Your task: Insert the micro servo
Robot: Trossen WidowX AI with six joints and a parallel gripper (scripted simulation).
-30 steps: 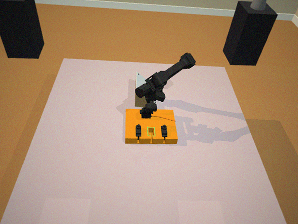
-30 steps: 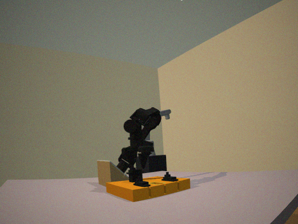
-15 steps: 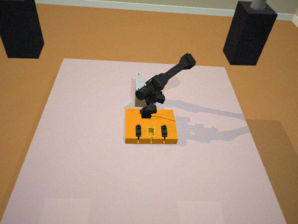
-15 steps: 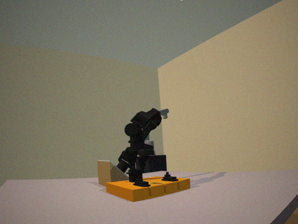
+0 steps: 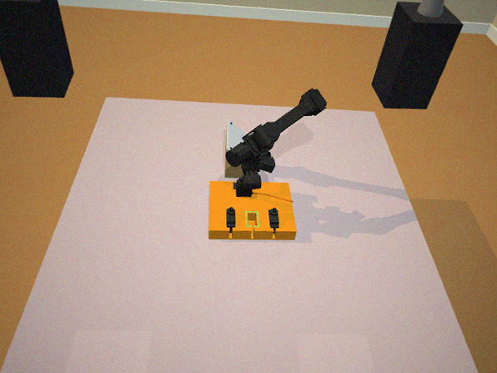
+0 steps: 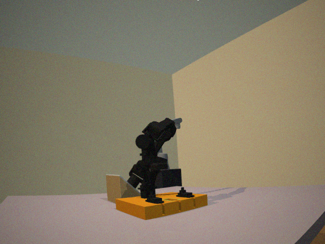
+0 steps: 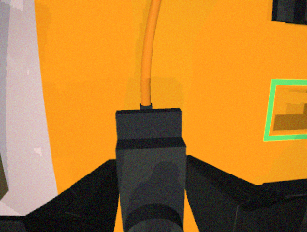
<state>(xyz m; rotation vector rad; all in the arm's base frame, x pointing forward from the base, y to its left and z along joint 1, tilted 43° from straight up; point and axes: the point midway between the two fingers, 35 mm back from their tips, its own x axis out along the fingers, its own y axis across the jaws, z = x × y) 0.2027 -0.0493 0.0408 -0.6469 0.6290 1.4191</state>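
The orange deck is 1 cm ahead of my gripper tip, 1 cm to the left of it and 7 cm below it.
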